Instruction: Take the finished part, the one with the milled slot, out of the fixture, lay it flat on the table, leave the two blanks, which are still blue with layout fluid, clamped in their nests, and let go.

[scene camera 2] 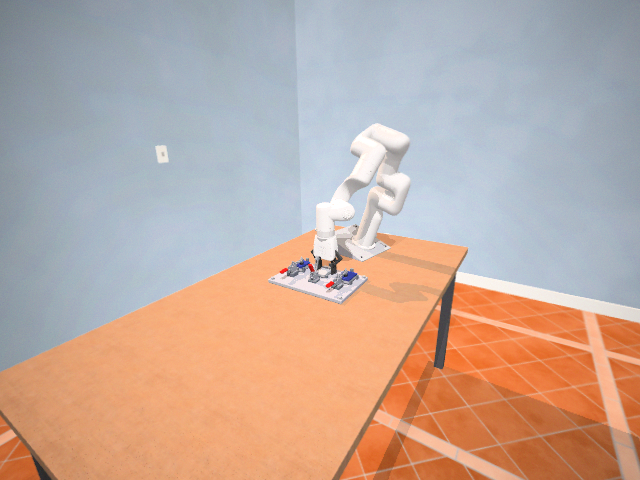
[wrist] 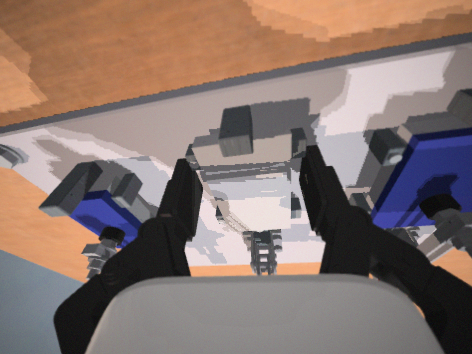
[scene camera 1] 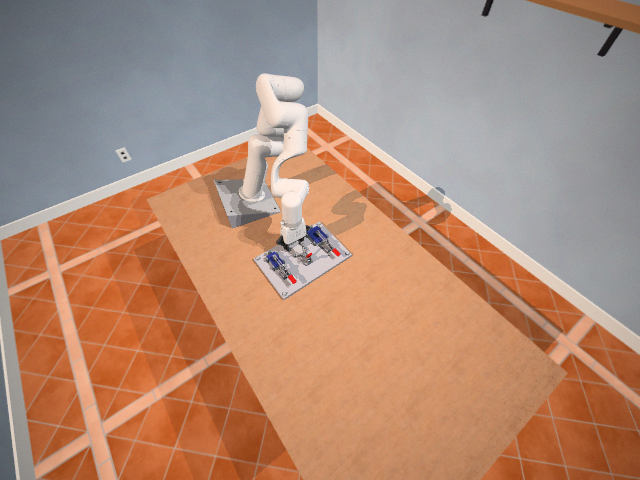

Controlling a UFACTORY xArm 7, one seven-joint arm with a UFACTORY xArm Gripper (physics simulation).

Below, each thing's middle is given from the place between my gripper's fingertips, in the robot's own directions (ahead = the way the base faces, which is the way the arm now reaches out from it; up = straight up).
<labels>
I see my gripper 2 cm short of the finished part (wrist: 253, 192) and 1 cm below it. Round my hand: fixture plate (scene camera 1: 323, 262) 7 cm ahead, 1 cm to the left, 1 cm below.
</labels>
